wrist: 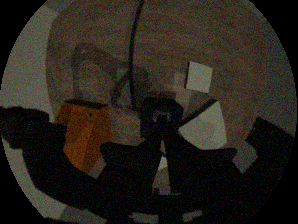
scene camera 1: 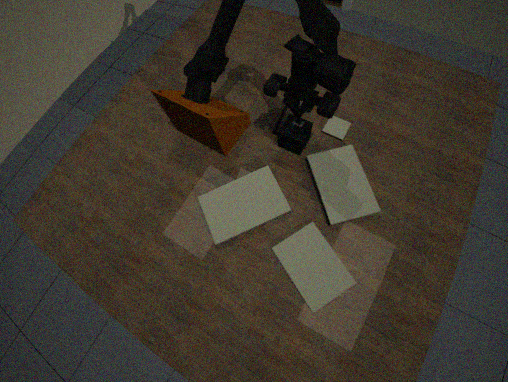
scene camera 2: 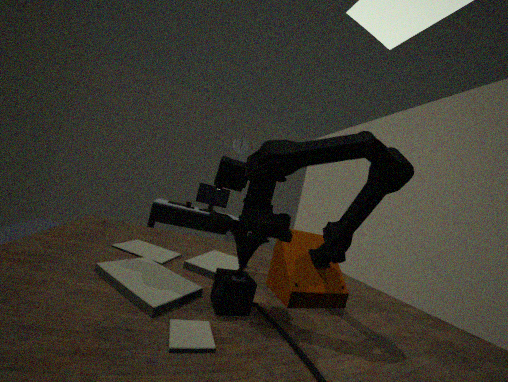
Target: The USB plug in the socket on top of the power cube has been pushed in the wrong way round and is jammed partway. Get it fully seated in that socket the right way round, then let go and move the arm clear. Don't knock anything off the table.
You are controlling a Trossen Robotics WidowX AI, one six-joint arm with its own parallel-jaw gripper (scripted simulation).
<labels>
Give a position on a black power cube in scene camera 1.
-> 293,138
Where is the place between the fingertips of the gripper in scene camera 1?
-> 298,116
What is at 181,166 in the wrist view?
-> The gripper.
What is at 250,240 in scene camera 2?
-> The gripper.
</labels>
